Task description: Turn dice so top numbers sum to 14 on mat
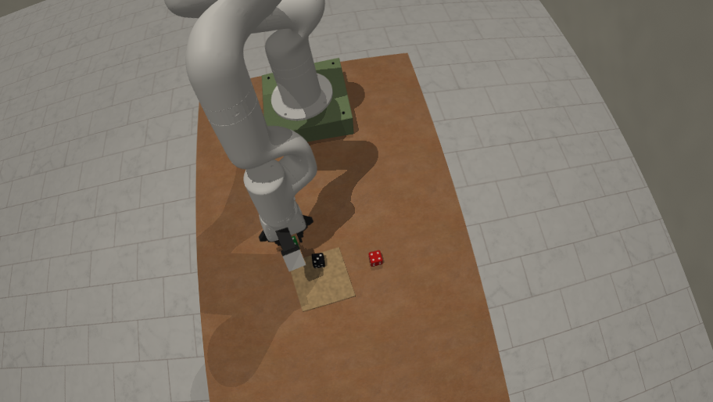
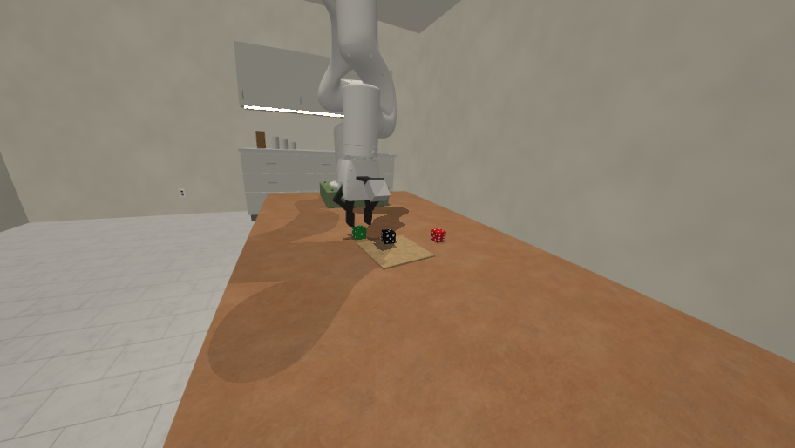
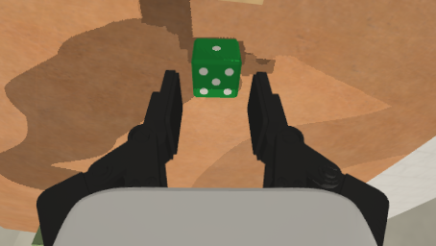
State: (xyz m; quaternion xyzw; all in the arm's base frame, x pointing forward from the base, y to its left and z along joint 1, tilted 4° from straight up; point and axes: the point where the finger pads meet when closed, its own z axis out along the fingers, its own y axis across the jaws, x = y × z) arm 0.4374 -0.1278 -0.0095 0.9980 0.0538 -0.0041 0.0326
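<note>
The green die lies 40 mm below my hand. From my hand the other things lie so: black die (60 mm ahead, 60 mm to the left, 40 mm below); then tan square mat (110 mm ahead, 50 mm to the left, 50 mm below); then red die (100 mm ahead, 200 mm to the left, 40 mm below).
</note>
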